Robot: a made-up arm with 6 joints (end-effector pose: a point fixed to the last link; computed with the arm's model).
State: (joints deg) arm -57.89 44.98 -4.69 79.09 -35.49 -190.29
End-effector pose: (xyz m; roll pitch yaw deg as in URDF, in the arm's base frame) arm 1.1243 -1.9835 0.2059 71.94 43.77 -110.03
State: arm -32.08 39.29 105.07 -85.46 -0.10 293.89
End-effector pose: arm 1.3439 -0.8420 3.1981 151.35 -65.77 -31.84
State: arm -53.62 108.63 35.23 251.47 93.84 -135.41
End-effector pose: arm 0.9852 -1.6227 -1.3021 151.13 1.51 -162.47
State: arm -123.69 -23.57 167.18 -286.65 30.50 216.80
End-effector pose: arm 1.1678 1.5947 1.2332 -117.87 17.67 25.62
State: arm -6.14 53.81 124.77 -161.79 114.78 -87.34
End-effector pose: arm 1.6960 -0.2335 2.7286 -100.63 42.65 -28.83
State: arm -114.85 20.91 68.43 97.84 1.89 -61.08
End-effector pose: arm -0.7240 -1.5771 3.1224 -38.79 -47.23 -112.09
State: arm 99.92 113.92 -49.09 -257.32 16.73 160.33
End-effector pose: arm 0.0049 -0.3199 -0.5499 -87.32 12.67 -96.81
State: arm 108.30 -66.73 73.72 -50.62 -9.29 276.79
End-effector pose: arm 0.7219 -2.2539 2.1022 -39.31 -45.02 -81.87
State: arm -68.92 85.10 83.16 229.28 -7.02 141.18
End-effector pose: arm 1.1654 -2.9771 0.7701 -10.49 -2.64 -63.60
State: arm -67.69 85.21 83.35 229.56 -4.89 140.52
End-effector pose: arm 1.2246 -2.9539 0.7658 -10.06 -1.31 -63.97
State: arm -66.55 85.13 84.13 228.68 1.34 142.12
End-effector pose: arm 1.2691 -2.9337 0.7814 -10.83 1.88 -67.56
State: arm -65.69 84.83 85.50 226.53 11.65 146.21
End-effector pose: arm 1.2889 -2.9170 0.8171 -13.24 7.32 -74.19
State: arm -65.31 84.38 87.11 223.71 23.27 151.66
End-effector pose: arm 1.2809 -2.9031 0.8632 -17.00 13.97 -81.65
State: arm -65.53 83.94 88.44 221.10 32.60 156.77
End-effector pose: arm 1.2487 -2.8969 0.9038 -20.92 19.79 -87.64
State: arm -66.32 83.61 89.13 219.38 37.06 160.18
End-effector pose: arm 1.1995 -2.9055 0.9302 -23.40 22.76 -90.82
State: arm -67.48 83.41 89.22 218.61 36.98 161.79
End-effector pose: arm 1.1410 -2.9274 0.9424 -24.10 22.75 -91.50
